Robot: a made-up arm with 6 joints.
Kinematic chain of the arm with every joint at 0, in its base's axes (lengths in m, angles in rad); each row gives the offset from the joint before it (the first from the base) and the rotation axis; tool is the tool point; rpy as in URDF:
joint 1: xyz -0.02 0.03 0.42 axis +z
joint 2: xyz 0.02 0.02 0 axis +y
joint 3: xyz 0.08 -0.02 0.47 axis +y
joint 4: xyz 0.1 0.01 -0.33 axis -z
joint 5: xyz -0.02 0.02 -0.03 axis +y
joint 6: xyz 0.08 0 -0.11 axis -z
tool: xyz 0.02 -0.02 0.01 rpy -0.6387 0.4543 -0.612
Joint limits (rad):
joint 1: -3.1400..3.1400
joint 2: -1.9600..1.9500
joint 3: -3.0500..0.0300
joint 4: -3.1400..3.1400
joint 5: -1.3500..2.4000
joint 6: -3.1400..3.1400
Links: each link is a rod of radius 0.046 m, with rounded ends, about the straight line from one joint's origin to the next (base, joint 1, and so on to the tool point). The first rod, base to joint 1, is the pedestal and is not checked.
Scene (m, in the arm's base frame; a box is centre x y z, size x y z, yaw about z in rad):
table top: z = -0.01
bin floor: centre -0.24 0.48 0 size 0.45 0.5 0.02 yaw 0.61
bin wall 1: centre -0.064 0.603 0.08 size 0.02 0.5 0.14 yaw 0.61
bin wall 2: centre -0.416 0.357 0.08 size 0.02 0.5 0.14 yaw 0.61
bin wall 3: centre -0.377 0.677 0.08 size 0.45 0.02 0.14 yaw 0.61
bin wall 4: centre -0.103 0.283 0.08 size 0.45 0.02 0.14 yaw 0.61
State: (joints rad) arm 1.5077 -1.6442 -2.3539 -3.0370 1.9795 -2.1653
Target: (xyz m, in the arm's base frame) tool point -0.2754 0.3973 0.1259
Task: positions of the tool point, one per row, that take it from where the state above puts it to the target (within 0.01 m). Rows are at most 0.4 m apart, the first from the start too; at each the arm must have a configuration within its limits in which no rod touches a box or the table.
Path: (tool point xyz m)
1: 0.0471 -0.7593 0.8925
2: 0.0844 -0.4988 1.1569
3: 0.0637 -0.1592 1.2896
4: -0.0164 0.1848 1.2701
5: -0.1340 0.4615 1.1112
6: -0.2513 0.6202 0.8555
7: -0.3284 0.6450 0.5646
8: -0.3377 0.5553 0.3038
9: -0.2754 0.3973 0.1259

